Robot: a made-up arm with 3 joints. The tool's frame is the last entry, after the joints. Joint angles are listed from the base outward.
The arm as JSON. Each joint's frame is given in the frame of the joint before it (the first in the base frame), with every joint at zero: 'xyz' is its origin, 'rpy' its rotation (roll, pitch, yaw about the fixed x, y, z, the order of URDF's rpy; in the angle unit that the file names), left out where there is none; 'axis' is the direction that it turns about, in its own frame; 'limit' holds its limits. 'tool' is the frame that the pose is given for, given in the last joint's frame.
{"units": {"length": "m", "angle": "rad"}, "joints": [
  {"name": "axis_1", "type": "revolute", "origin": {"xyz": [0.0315, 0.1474, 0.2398]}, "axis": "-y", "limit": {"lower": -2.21, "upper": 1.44}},
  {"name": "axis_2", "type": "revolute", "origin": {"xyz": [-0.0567, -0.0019, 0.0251]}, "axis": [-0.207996, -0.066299, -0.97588], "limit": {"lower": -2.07, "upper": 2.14}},
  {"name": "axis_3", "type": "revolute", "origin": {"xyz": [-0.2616, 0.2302, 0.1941]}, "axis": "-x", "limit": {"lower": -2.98, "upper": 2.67}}
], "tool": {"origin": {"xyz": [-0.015, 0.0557, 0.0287], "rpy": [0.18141, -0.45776, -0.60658]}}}
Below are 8 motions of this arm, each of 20 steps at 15 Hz.
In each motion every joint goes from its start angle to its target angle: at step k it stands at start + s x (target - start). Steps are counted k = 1, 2, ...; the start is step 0. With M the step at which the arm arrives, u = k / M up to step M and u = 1 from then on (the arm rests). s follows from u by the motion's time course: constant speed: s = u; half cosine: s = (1 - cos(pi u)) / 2; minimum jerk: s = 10 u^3 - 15 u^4 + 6 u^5.
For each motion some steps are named. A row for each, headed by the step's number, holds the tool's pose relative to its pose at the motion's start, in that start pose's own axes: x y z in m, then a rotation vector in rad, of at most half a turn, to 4 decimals.
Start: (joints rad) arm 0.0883 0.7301 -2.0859
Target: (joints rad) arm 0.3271 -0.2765 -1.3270
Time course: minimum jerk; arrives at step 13
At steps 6, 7, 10, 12, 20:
6: -0.0306 0.0559 0.1487 -0.3779 0.2424 0.0498
7: -0.0269 0.0759 0.1989 -0.4966 0.3351 0.0991
10: 0.0093 0.1256 0.3118 -0.7507 0.5733 0.2797
12: 0.0229 0.1375 0.3358 -0.8024 0.6313 0.3338
20: 0.0236 0.1381 0.3369 -0.8049 0.6342 0.3367

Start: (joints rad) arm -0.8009 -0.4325 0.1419
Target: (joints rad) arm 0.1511 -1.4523 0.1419
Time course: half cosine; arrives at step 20
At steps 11, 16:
11: -0.1497 -0.2774 -0.1604 0.3090 -0.4247 0.5683
16: -0.1293 -0.4070 -0.2787 0.3468 -0.6426 0.9488

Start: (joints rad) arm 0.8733 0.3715 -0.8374
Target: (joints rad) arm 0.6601 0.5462 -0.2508
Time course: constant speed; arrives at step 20
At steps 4, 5, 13, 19, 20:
4: -0.0009 0.0218 -0.0183 -0.1271 -0.0729 0.0228
5: -0.0010 0.0269 -0.0232 -0.1594 -0.0905 0.0288
13: 0.0008 0.0632 -0.0652 -0.4242 -0.2215 0.0821
19: 0.0047 0.0844 -0.0994 -0.6296 -0.3085 0.1285
20: 0.0056 0.0873 -0.1053 -0.6644 -0.3220 0.1368

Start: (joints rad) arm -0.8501 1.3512 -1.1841
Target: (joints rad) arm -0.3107 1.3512 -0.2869
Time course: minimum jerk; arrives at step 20
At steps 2, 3, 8, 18, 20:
2: 0.0000 0.0003 0.0005 -0.0015 -0.0028 0.0018
3: 0.0001 0.0009 0.0017 -0.0046 -0.0088 0.0056
8: 0.0021 0.0086 0.0201 -0.0573 -0.1077 0.0607
18: 0.0149 0.0113 0.0605 -0.2007 -0.3452 0.1407
20: 0.0151 0.0112 0.0610 -0.2027 -0.3482 0.1413

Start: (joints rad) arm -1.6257 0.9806 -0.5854
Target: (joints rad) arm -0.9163 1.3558 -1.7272
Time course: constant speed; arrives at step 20
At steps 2, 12, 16, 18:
2: 0.0047 -0.0027 0.0022 0.1462 0.0244 -0.0963
12: 0.0323 -0.0266 0.0105 0.9268 0.1584 -0.5125
16: 0.0437 -0.0389 0.0102 1.2590 0.2149 -0.6467
18: 0.0493 -0.0449 0.0090 1.4290 0.2430 -0.7062

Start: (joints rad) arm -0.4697 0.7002 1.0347
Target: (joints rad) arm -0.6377 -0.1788 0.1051
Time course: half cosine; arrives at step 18
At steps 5, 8, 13, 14, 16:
5: -0.0139 -0.0590 -0.0105 0.2418 0.0170 0.0115
8: -0.0201 -0.1381 -0.0384 0.5562 0.0744 0.0551
13: 0.0053 -0.2643 -0.1238 1.0742 0.2699 0.2029
14: 0.0132 -0.2806 -0.1403 1.1471 0.3100 0.2328
16: 0.0259 -0.3016 -0.1649 1.2466 0.3711 0.2782

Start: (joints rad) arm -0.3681 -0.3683 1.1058
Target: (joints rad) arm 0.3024 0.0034 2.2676
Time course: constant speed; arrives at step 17
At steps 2, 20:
2: -0.0273 0.0338 -0.0041 -0.1670 -0.0950 0.0039
20: -0.1350 0.2470 -0.1063 -1.4829 -0.3851 0.0254

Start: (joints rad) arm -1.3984 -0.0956 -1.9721
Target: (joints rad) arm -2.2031 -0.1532 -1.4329
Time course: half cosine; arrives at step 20
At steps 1, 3, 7, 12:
1: -0.0003 0.0020 -0.0010 -0.0032 -0.0036 -0.0030
3: -0.0022 0.0180 -0.0089 -0.0290 -0.0313 -0.0267
7: -0.0018 0.0898 -0.0463 -0.1518 -0.1460 -0.1368
12: 0.0342 0.2085 -0.1145 -0.3864 -0.3025 -0.3397

